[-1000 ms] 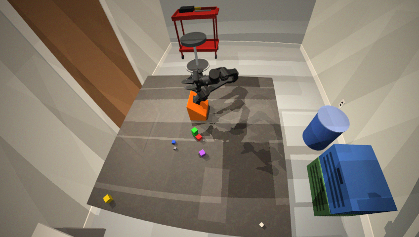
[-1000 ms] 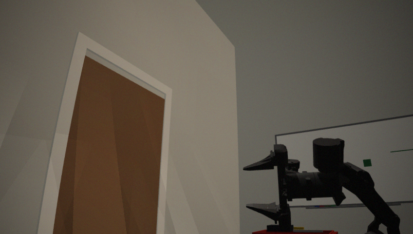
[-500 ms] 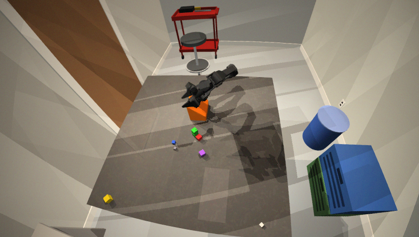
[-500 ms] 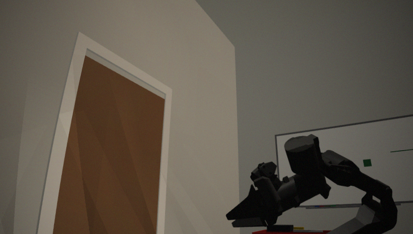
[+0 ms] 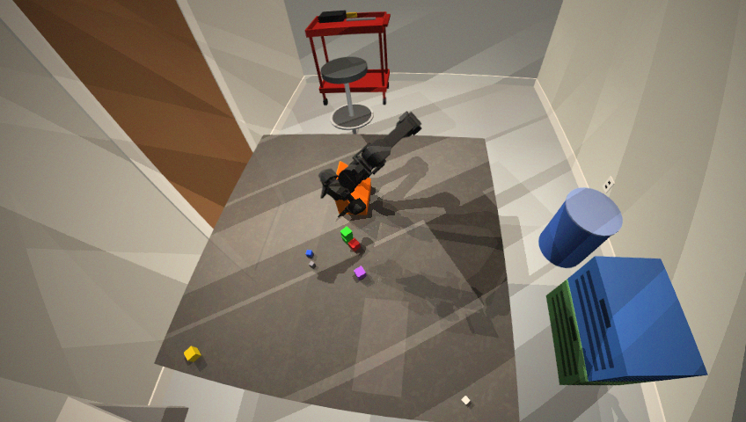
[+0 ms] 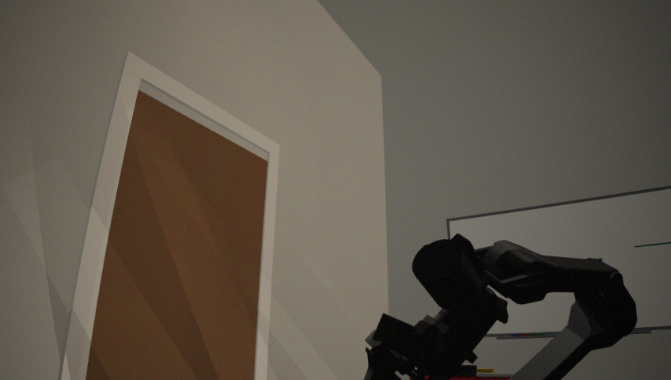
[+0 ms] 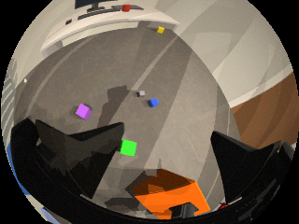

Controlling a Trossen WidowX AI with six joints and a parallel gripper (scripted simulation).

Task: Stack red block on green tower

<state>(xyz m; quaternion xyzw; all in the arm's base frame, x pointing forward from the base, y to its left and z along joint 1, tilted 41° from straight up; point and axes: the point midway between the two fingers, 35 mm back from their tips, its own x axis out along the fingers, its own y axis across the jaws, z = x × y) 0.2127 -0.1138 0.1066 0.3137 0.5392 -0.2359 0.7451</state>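
Right now the red block is 3 cm ahead of my gripper tip, 6 cm to the left of it and 22 cm below it. From my gripper tip the other things lie so: yellow block 49 cm ahead, 53 cm to the right, 21 cm below; then small blue block 6 cm ahead, 13 cm to the right, 22 cm below; then purple block 15 cm ahead, 9 cm to the left, 22 cm below.
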